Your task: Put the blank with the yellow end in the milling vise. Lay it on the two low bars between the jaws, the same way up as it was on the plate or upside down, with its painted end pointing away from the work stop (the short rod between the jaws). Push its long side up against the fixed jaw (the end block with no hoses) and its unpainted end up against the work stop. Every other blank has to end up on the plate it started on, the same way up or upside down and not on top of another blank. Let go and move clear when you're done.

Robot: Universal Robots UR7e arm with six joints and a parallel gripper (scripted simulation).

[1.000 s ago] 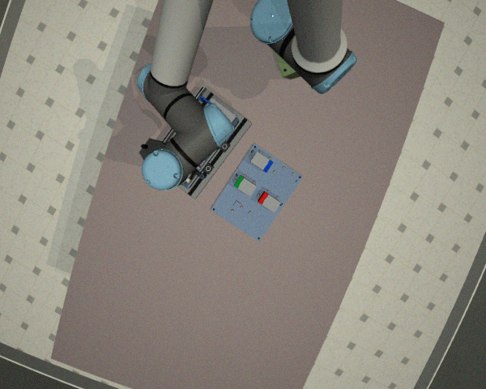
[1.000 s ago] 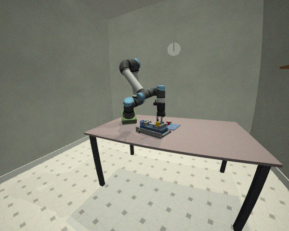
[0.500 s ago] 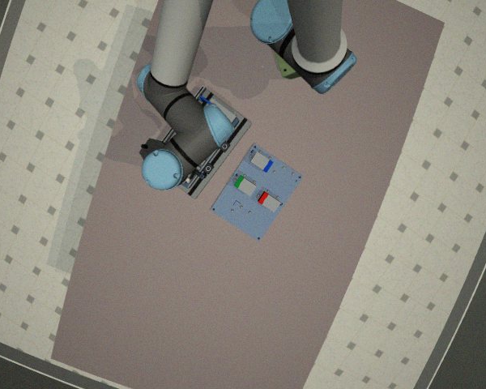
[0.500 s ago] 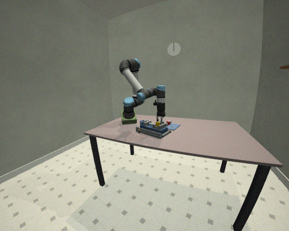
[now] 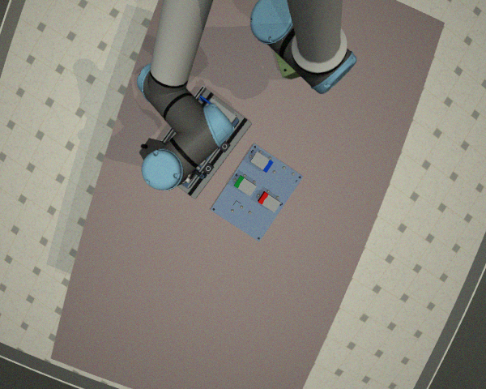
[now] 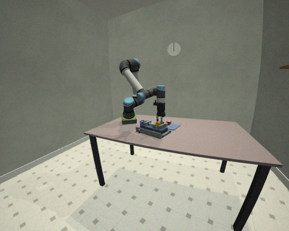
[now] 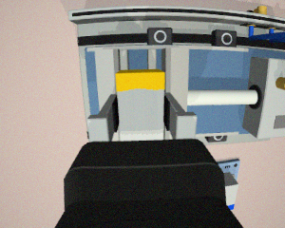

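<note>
My hand is 2 cm above the yellow-ended blank. From my hand the other things lie so: white rod: 7 cm behind, 5 cm to the left, 4 cm below; hosed block: 14 cm behind, 9 cm to the left, 4 cm below; milling vise: 8 cm below, 6 cm behind, 4 cm to the left.
</note>
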